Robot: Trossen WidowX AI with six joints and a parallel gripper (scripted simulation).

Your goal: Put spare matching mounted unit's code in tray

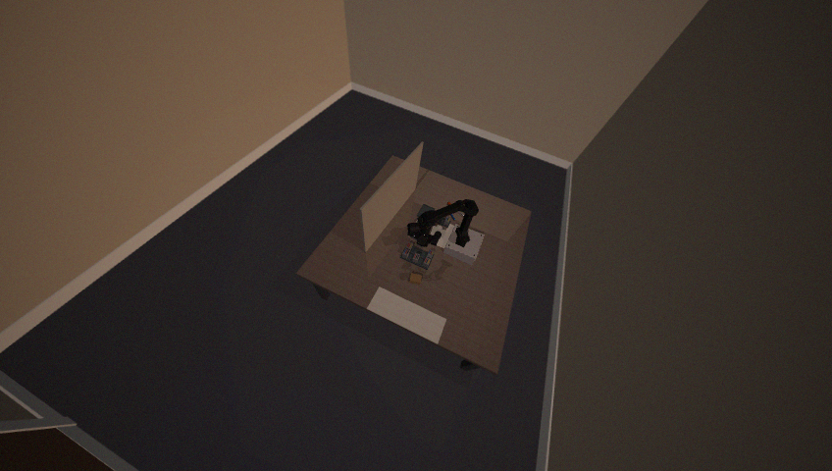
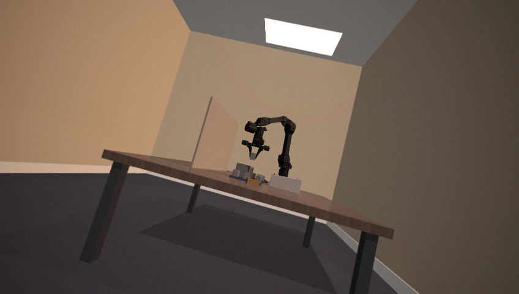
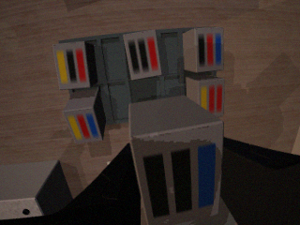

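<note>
Right now the grey-blue tray is 36 cm to the right of my gripper tip, 15 cm below it and 12 cm ahead of it. From my gripper tip the other things lie so: grey rack: 14 cm below, 2 cm to the left; then grey mounted unit: 16 cm to the right, 10 cm below, 7 cm ahead; then grey spare block: 2 cm above.
</note>
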